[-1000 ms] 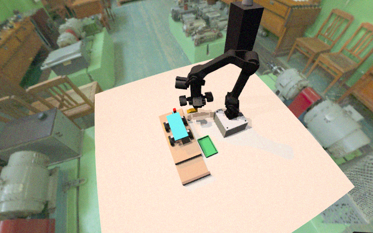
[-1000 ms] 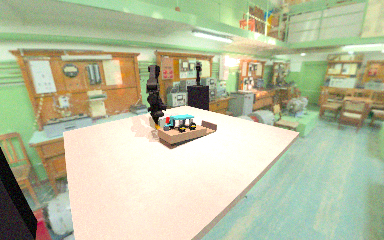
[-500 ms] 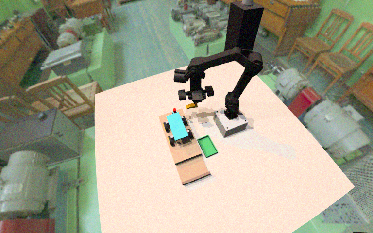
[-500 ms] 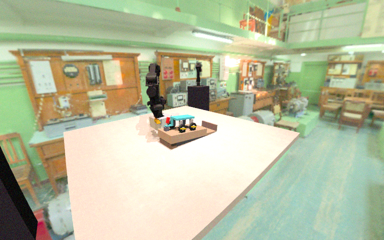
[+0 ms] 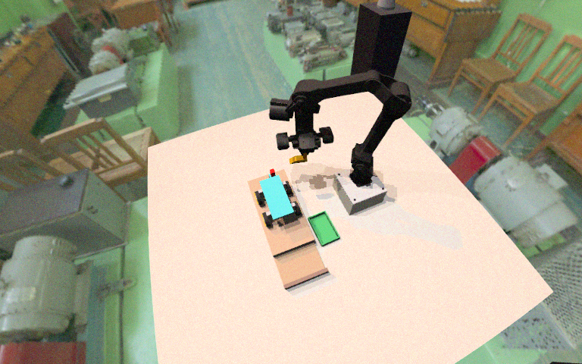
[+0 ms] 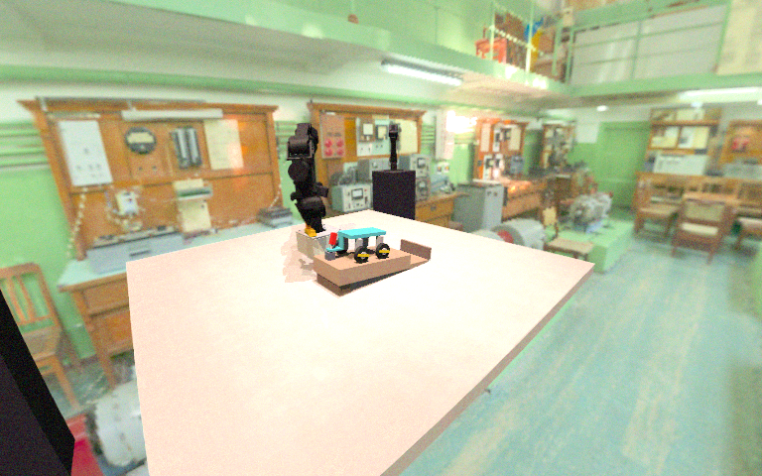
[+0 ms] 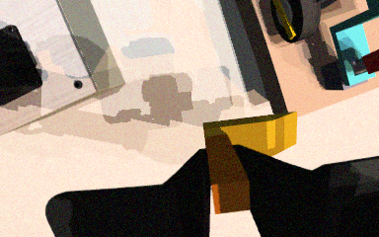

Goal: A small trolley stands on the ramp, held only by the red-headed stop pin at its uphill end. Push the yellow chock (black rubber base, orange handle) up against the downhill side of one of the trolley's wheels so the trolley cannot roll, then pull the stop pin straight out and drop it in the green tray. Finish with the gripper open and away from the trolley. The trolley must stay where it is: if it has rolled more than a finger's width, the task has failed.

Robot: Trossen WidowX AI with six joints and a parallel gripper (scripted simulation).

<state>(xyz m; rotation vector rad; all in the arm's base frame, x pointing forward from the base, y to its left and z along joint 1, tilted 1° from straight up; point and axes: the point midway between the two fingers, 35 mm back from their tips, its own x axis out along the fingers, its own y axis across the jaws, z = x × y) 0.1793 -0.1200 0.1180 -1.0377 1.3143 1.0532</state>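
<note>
The yellow chock is 20 mm ahead of my gripper tip, 10 mm to the right of it and 10 mm below it. The rest, counted from my gripper tip: trolley 150 mm ahead, 110 mm to the left, 60 mm below; stop pin 130 mm ahead, 40 mm below, 10 mm to the left; brown ramp 150 mm ahead, 130 mm below, 110 mm to the left.
</note>
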